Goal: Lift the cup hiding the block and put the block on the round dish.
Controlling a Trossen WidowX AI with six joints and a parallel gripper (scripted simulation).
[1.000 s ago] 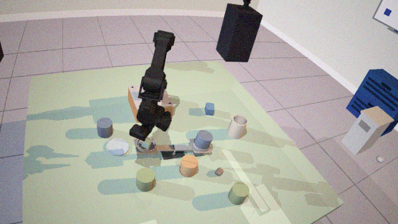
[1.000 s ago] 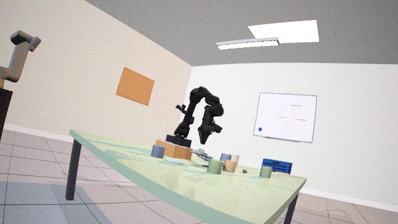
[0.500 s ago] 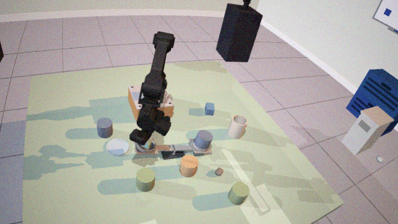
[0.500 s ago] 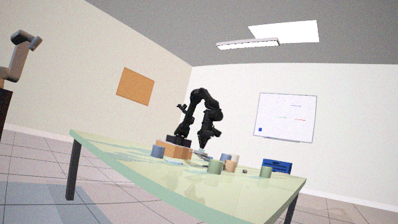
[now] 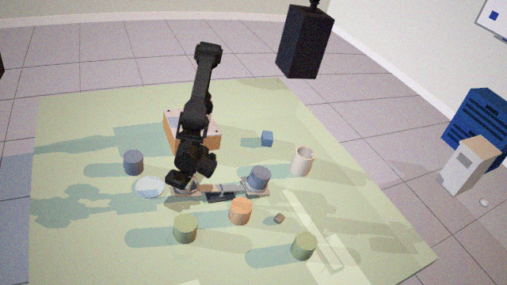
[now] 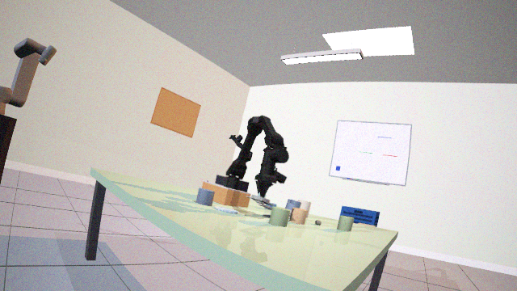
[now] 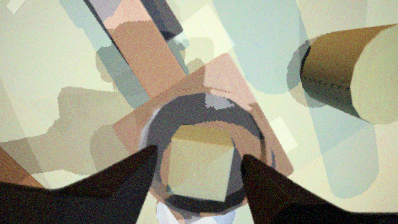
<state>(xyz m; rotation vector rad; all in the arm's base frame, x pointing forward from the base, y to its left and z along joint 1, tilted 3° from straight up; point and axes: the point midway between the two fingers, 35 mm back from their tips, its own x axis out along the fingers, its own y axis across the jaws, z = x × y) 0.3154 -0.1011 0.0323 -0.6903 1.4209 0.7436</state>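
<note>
Right now the round dish is 70 mm behind my gripper tip, 110 mm to the right of it and 80 mm below it. Round my gripper tip: blue-grey cup 10 mm behind, 280 mm to the left, 20 mm below; then small brown piece 140 mm ahead, 290 mm to the left, 70 mm below; then orange cylinder 110 mm ahead, 140 mm to the left, 50 mm below.
</note>
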